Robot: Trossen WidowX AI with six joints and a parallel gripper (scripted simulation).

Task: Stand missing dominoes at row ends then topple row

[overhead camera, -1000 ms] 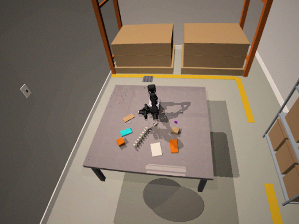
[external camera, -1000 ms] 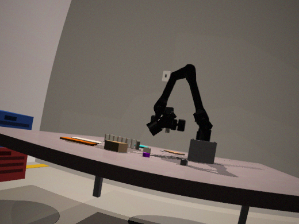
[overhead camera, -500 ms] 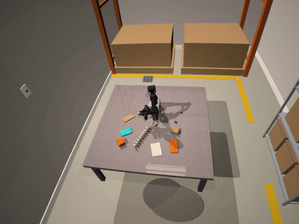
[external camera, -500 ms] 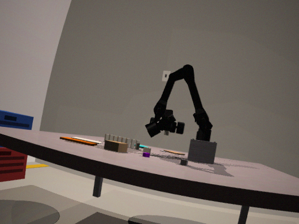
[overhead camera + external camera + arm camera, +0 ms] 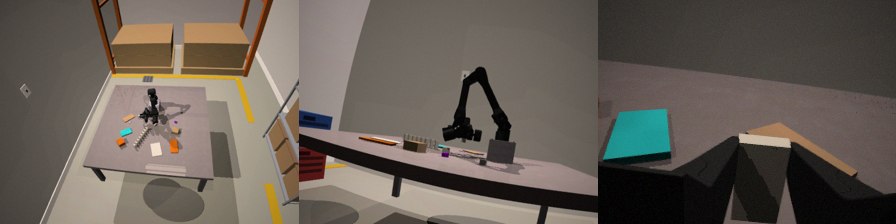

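Right now the tan card is 3 cm behind my gripper tip, 16 cm to the right of it and 10 cm below it. From my gripper tip the other things lie so: orange block (33 cm ahead, 12 cm to the right, 8 cm below); small purple piece (6 cm behind, 42 cm to the left, 10 cm below); cyan block (18 cm ahead, 11 cm to the right, 10 cm below).
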